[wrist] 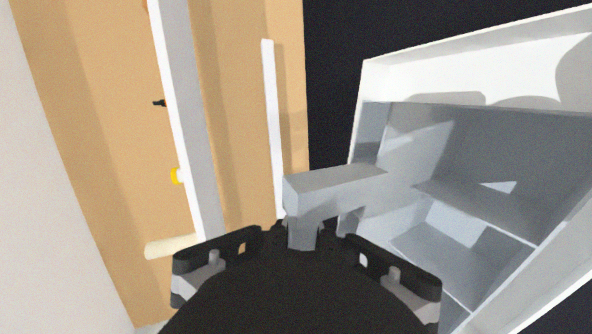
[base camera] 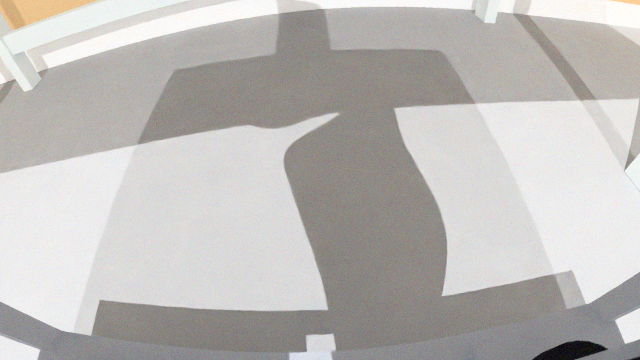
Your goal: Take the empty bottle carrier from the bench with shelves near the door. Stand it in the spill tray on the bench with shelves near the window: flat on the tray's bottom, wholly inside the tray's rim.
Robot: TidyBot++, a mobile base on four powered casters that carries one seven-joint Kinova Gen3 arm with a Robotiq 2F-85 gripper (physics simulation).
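Places are measured from the arm's base along level axes (x up, y right, z ahead), in millimetres.
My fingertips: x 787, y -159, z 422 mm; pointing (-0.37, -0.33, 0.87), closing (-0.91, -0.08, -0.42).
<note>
Ahead of a thing's pixels: the offset from my fingertips to its middle. "pt": to the spot under its first point. Level surfaces: height alone.
The grey bottle carrier {dz -10, dx -113, dy -25 mm} [wrist: 500,132] fills the right of the wrist view, with open compartments and thin dividers. My gripper [wrist: 302,224] is shut on the carrier's handle {pt dz -39, dx -12, dy +65 mm} [wrist: 335,180], at the lower middle. The white spill tray {dz +15, dx -232, dy -6 mm} [wrist: 440,75] shows behind and around the carrier; its rim runs along the top right and lower right. The carrier's left end lies close to the tray's left rim in this view. The carrier's underside is hidden, so I cannot tell whether it touches the tray's bottom. Neither carrier nor tray shows in the base view.
Left in the wrist view are a wooden surface [wrist: 245,100], a thick white rail [wrist: 185,100], a thinner white strip [wrist: 272,120], a yellow-capped item {pt dz +359, dx +236, dy -31 mm} [wrist: 175,176] and a cream cylinder {pt dz +349, dx +306, dy -247 mm} [wrist: 167,246]. In the base view, pale bench legs [base camera: 22,65] [base camera: 486,11] stand beyond the shadowed floor {dx -1184 mm} [base camera: 200,210].
</note>
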